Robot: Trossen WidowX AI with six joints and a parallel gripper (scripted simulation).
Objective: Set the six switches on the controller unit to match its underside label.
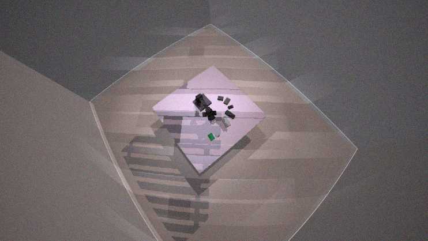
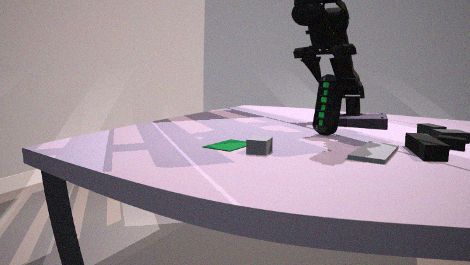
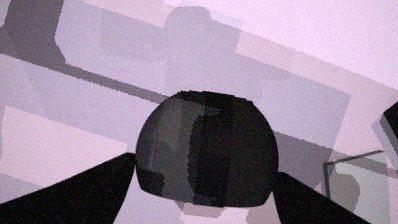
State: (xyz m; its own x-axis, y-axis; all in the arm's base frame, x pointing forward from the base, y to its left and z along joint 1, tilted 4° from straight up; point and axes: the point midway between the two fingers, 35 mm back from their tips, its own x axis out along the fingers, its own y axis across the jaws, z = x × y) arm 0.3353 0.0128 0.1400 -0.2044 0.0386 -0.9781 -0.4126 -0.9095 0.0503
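Now: the flat green plate 25 cm ahead of my gripper tip, 14 cm to the right of it and 13 cm below it. From my gripper tip the other things lie so: grey cube: 28 cm ahead, 5 cm to the right, 12 cm below; light grey slab: 17 cm ahead, 16 cm to the left, 13 cm below.
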